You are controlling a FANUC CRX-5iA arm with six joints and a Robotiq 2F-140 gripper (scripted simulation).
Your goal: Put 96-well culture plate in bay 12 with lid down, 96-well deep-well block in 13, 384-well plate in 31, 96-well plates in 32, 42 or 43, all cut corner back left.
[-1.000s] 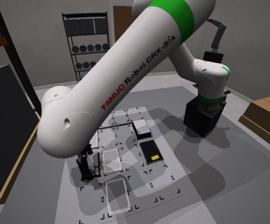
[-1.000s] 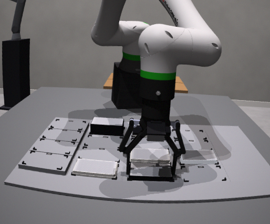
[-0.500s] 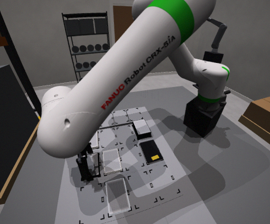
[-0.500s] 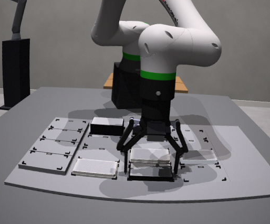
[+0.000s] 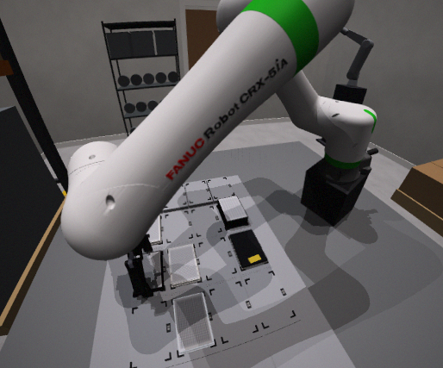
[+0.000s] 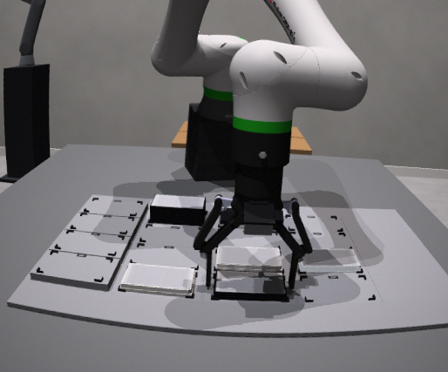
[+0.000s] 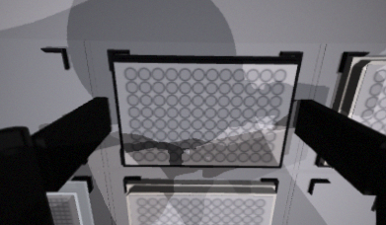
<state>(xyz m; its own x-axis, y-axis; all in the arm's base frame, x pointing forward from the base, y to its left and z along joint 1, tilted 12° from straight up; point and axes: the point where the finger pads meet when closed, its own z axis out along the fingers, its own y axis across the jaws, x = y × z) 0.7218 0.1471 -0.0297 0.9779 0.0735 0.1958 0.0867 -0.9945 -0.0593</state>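
Right now the black-rimmed 96-well plate is 1 cm below my hand. The rest, counted from my hand: 384-well plate 12 cm behind, 15 cm to the left, 1 cm below; then deep-well block 31 cm behind, 19 cm to the right.
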